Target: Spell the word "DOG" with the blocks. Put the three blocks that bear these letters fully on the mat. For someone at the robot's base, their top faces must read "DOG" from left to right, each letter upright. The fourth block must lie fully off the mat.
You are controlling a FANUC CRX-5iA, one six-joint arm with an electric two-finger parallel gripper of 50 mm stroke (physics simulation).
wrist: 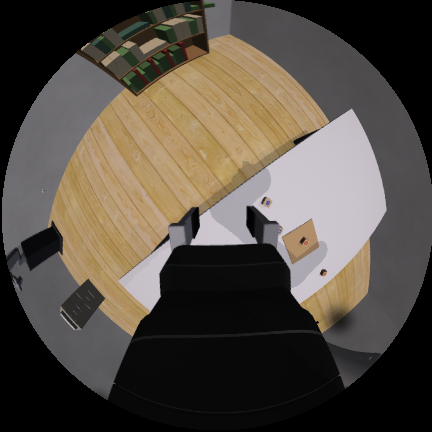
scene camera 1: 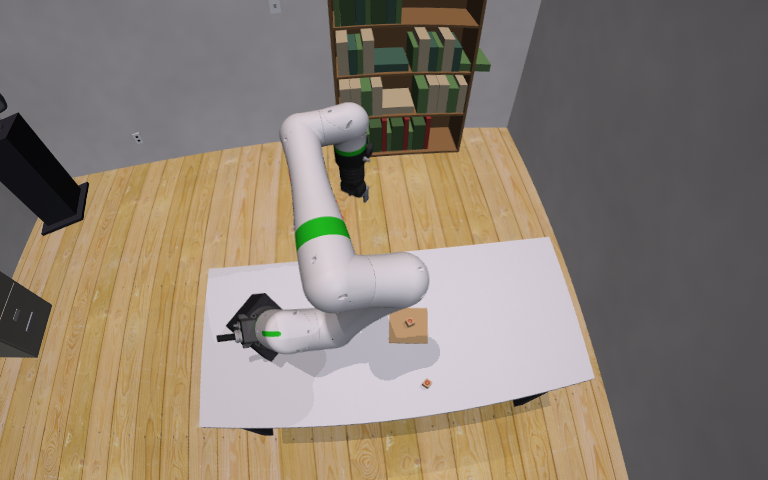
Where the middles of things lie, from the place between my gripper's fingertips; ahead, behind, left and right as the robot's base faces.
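There is the brown mat (scene camera 1: 399, 332), 36 cm to the right of my hand and 5 cm ahead of it, and lying 33 cm below it.
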